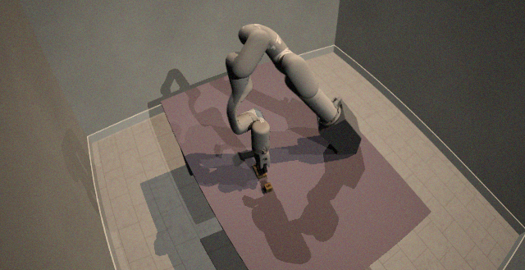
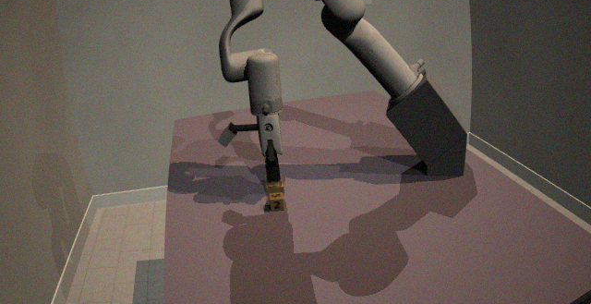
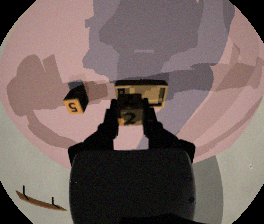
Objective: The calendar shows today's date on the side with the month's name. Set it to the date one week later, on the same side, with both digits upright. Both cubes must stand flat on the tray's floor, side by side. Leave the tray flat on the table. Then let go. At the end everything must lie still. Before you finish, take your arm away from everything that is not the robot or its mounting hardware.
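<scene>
The tray is 50 mm below my hand, 20 mm to the right of it and 10 mm behind it. Also, from my hand: yellow digit cube (90 mm to the left, 40 mm below, 30 mm ahead).
</scene>
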